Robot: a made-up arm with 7 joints. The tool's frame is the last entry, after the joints.
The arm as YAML. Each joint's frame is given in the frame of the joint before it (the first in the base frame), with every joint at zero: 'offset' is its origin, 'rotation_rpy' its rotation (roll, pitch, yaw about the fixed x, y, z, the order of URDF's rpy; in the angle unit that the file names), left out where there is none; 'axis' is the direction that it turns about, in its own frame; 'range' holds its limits. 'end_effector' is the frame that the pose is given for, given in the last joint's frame.
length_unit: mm
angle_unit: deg
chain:
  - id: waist
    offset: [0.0, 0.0, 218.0]
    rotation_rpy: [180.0, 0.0, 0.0]
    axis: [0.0, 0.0, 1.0]
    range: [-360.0, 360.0]
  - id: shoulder
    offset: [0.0, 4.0, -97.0]
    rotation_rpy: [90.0, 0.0, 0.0]
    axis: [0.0, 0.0, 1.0]
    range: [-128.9, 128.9]
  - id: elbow
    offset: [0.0, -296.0, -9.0]
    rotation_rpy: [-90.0, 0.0, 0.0]
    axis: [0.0, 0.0, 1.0]
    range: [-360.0, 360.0]
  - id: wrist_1
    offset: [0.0, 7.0, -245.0]
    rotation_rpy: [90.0, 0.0, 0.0]
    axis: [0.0, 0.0, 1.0]
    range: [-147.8, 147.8]
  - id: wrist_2
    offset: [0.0, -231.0, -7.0]
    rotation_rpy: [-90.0, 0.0, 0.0]
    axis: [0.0, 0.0, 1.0]
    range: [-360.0, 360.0]
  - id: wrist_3
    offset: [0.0, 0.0, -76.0]
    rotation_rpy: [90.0, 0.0, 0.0]
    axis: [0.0, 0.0, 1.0]
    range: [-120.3, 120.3]
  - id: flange
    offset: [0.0, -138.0, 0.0]
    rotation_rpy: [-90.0, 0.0, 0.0]
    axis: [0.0, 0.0, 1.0]
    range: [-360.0, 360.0]
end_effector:
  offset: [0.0, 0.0, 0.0]
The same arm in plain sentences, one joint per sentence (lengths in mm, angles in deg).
The arm has seven revolute joints in a row. What follows holds with every joint at zero, and every direction is one of the base frame's. The first joint is mounted 218 mm along +z from the base frame's origin and rotates about -z, from -360 to 360 deg. The second joint is mounted 4 mm along -y and 97 mm along +z from the first joint and rotates about +y, from -128.9 to 128.9 deg. The third joint is mounted 9 mm along -y and 296 mm along +z from the second joint and rotates about -z, from -360 to 360 deg. The fourth joint is mounted 7 mm along -y and 245 mm along +z from the third joint and rotates about +y, from -147.8 to 147.8 deg. The fifth joint is mounted 7 mm along -y and 231 mm along +z from the fourth joint and rotates about -z, from -360 to 360 deg. The sixth joint is mounted 76 mm along +z from the fifth joint and rotates about +y, from -120.3 to 120.3 deg. The seventh joint is mounted 138 mm along +z from the sixth joint and rotates about -z, from -360 to 360 deg. The tool frame, which is the frame that the pose is given for, is mounted at the same point as the seventh joint; its axes are the base frame's turned by roll 180, pitch 0 and yaw 0 deg (as in URDF: about the fixed x, then y, then z).
